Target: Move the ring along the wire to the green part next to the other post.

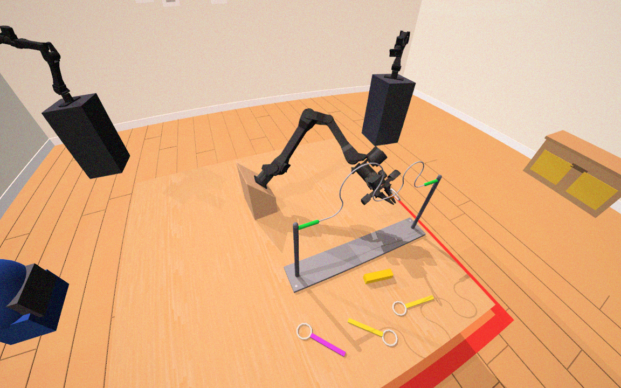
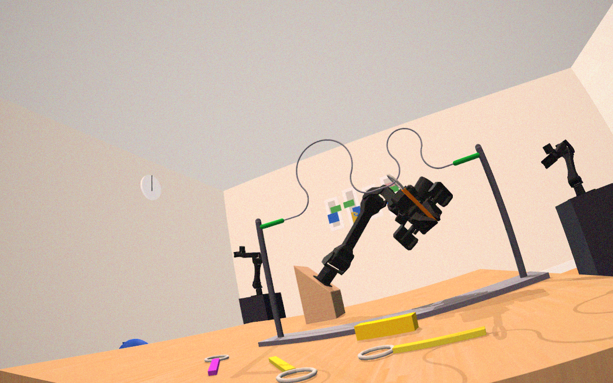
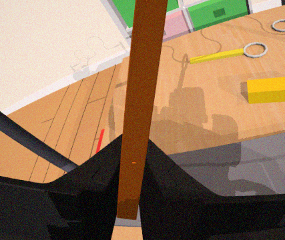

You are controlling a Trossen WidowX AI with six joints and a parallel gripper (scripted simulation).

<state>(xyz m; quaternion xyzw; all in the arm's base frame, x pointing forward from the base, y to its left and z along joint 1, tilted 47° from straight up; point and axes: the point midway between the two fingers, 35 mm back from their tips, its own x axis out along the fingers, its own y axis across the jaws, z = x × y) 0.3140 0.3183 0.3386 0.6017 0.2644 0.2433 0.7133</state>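
My gripper tip is now 8 cm below the orange-handled ring, 5 cm to the left of it and 2 cm short of it. The rest, counted from my gripper tip: yellow block: 18 cm below, 18 cm ahead, 13 cm to the right; magenta-handled ring: 43 cm to the right, 31 cm ahead, 19 cm below; yellow-handled ring: 32 cm ahead, 19 cm below, 7 cm to the right.
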